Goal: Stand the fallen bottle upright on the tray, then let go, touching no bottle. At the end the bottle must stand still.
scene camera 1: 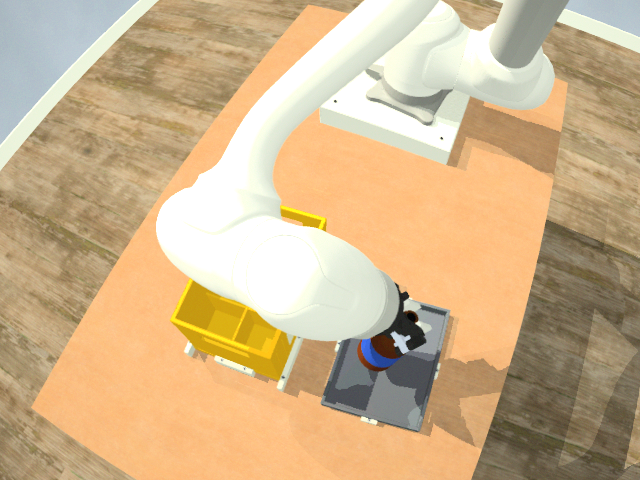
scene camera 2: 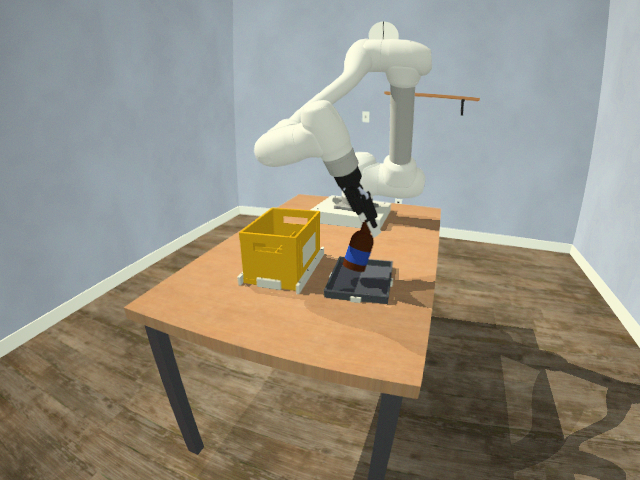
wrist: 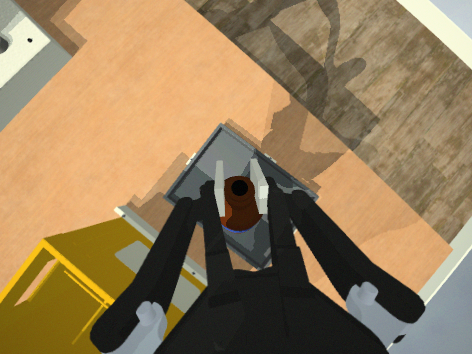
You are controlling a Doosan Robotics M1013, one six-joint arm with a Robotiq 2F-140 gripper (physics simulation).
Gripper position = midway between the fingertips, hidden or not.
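I can see my gripper [scene camera 1: 418, 320], which scene camera 2 shows too, with the gripper [scene camera 2: 373, 232] in its frame, and so does the wrist view, where it is the gripper [wrist: 237, 170]. There is a brown bottle [wrist: 241, 213]. I also see a grey tray [scene camera 1: 397, 393], and I find the tray [scene camera 2: 374, 280] in scene camera 2 and the tray [wrist: 236, 158] in the wrist view.
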